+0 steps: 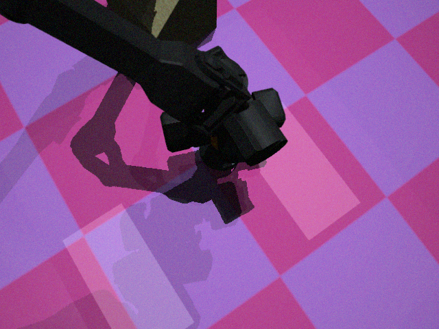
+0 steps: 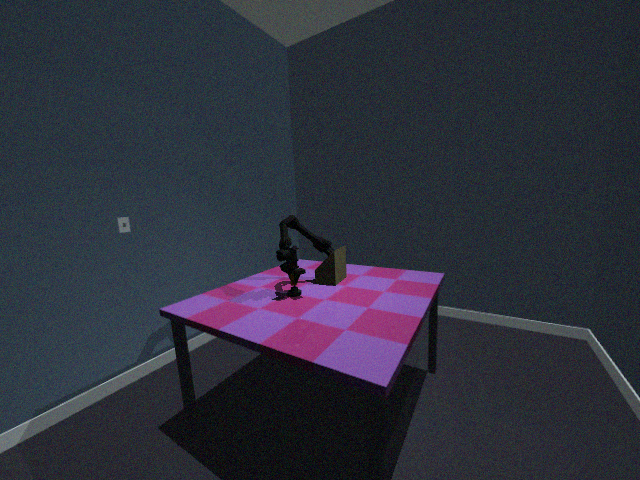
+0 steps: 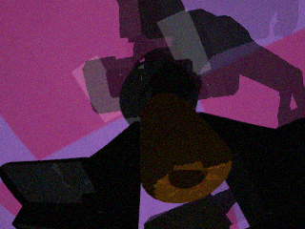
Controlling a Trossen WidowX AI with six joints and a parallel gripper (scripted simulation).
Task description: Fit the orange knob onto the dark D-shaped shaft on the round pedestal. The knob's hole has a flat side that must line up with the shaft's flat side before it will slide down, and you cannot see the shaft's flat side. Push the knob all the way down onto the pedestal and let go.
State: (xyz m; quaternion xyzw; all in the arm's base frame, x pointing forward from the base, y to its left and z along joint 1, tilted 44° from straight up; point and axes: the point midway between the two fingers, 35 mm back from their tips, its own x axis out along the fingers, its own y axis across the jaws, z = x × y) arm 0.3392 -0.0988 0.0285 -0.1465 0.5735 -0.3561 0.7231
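Right now the orange knob is 20 mm above my gripper tip. From my gripper tip the other things lie so: dark round pedestal (40 mm below).
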